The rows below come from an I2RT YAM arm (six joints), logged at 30 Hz.
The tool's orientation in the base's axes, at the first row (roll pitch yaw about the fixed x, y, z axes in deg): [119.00 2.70 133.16]
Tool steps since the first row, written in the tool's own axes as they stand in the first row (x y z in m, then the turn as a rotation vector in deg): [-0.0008 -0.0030 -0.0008 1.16 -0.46 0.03]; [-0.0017 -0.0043 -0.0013 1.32 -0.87 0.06]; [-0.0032 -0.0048 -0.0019 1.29 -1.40 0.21]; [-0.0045 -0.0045 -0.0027 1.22 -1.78 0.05]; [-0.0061 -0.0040 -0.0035 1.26 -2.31 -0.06]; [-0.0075 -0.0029 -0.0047 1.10 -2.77 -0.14]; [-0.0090 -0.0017 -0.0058 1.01 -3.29 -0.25]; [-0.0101 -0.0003 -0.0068 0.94 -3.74 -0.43]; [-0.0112 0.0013 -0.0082 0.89 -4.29 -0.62]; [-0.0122 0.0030 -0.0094 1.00 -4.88 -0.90]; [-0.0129 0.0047 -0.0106 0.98 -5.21 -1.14]
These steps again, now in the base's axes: [-0.0010 -0.0021 -0.0022 -0.92 0.70 -0.47]; [-0.0011 -0.0036 -0.0030 -1.15 0.68 -0.85]; [-0.0006 -0.0052 -0.0031 -1.20 0.56 -1.39]; [-0.0002 -0.0065 -0.0024 -1.38 0.27 -1.64]; [0.0006 -0.0079 -0.0015 -1.65 0.05 -2.05]; [0.0011 -0.0092 0.0001 -1.74 -0.28 -2.40]; [0.0018 -0.0105 0.0017 -1.92 -0.60 -2.80]; [0.0024 -0.0114 0.0035 -2.14 -0.92 -3.10]; [0.0027 -0.0125 0.0056 -2.41 -1.26 -3.49]; [0.0032 -0.0133 0.0077 -2.86 -1.56 -3.87]; [0.0034 -0.0139 0.0098 -3.11 -1.83 -4.05]
